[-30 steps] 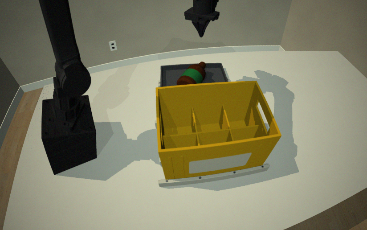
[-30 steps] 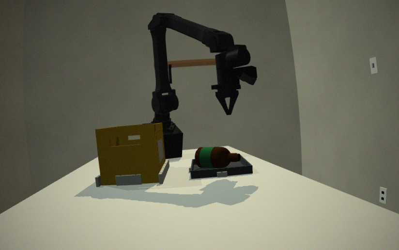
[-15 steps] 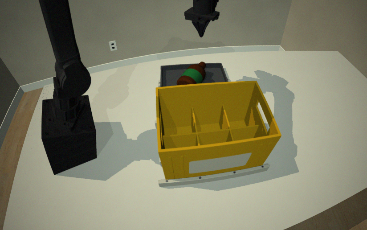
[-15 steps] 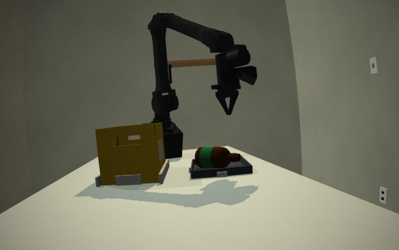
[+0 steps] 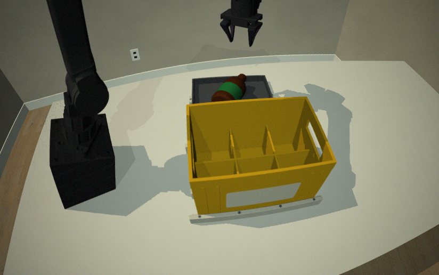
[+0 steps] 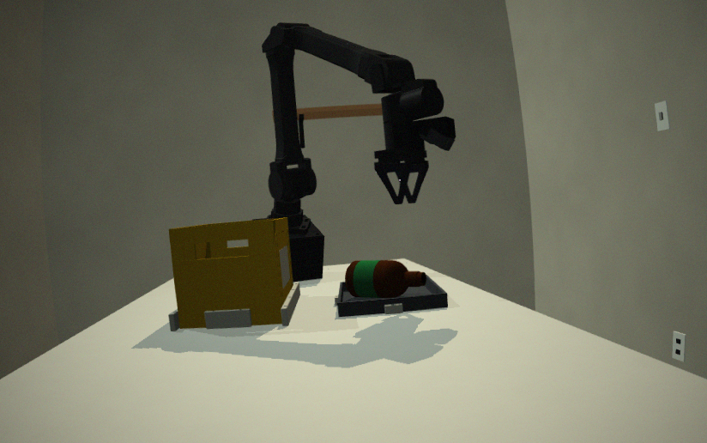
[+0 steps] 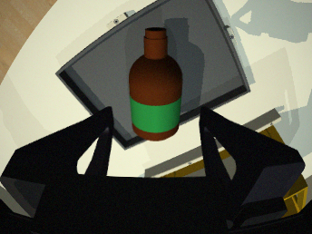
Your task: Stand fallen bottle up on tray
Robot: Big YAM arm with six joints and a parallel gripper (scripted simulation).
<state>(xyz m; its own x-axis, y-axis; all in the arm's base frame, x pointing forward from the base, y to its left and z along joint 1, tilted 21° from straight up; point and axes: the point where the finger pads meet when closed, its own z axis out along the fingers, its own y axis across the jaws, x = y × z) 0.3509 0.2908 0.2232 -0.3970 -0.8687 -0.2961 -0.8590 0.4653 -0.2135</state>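
The bottle lies 2 cm behind my hand, 4 cm to the right of it and 15 cm below it. Round my hand: tray: 2 cm behind, 5 cm to the right, 18 cm below; then yellow crate: 3 cm ahead, 33 cm to the right, 11 cm below.
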